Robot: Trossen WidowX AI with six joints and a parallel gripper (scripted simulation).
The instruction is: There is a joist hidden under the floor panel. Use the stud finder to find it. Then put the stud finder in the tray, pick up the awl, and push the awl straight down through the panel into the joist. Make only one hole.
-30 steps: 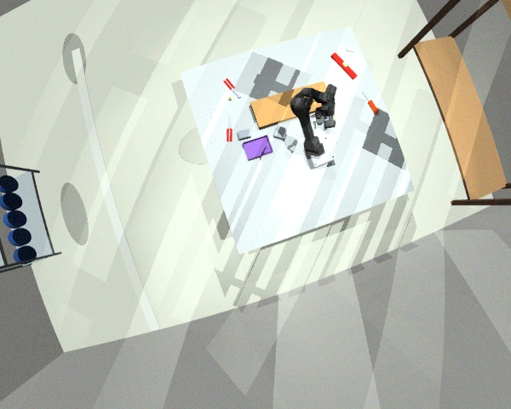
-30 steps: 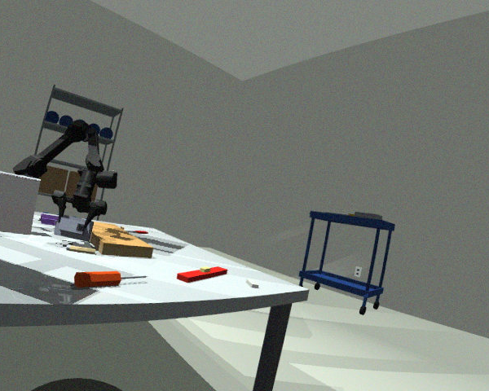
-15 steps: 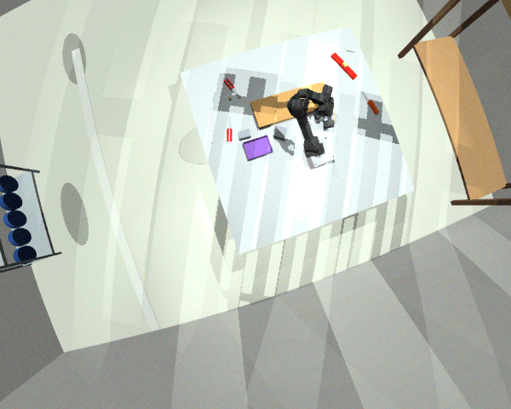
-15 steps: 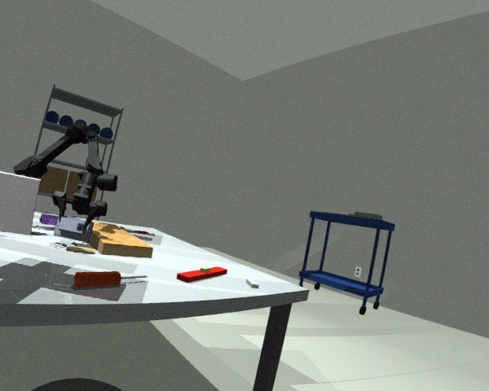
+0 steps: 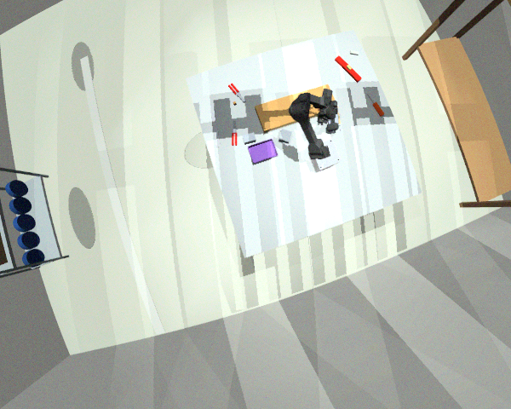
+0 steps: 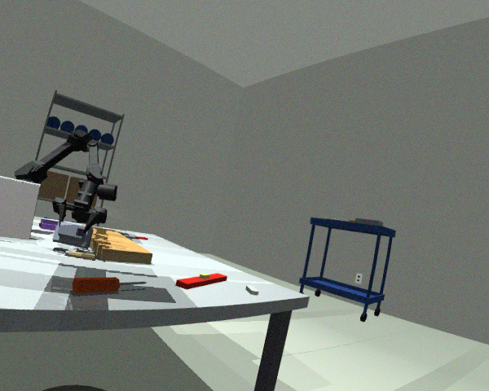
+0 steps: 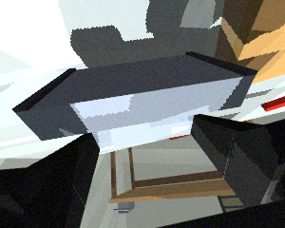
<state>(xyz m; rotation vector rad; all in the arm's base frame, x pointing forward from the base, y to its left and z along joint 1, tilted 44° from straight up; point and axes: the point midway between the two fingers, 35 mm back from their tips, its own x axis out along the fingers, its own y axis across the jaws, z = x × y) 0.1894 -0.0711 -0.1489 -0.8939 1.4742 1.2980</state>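
The grey stud finder lies 2 cm ahead of my gripper tip and 1 cm below it. Also, from my gripper tip: awl 7 cm below, 5 cm to the right; then red level 38 cm ahead, 25 cm to the right, 6 cm below; then purple tray 50 cm to the left, 6 cm below, 5 cm behind.
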